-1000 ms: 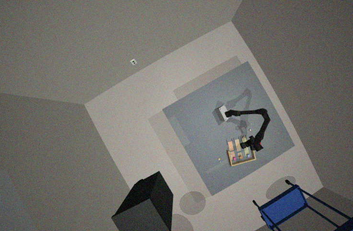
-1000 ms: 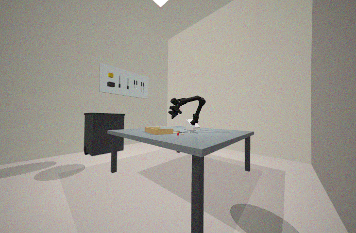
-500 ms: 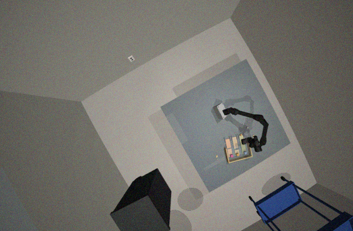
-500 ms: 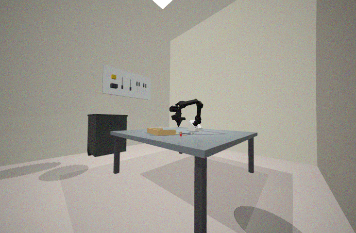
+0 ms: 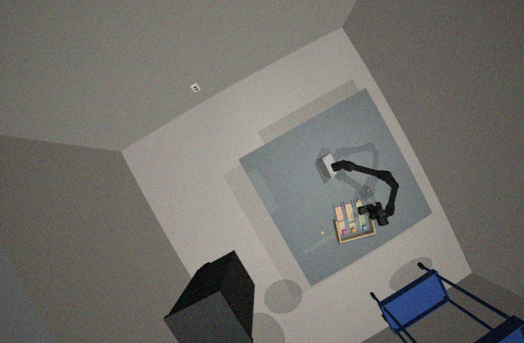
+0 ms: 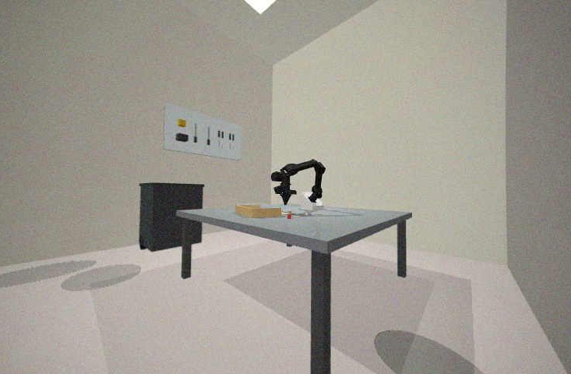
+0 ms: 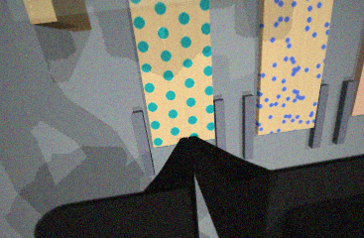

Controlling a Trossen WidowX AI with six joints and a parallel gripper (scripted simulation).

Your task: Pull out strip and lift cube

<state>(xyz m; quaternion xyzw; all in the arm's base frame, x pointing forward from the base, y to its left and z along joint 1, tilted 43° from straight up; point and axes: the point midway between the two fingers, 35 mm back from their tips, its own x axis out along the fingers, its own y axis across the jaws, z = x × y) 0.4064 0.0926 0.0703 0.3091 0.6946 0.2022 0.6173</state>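
My gripper tip is 9 cm short of the strip, 2 cm to the left of it and 6 cm above it. Round my gripper tip: small red object 12 cm ahead, 17 cm to the left, 5 cm below.
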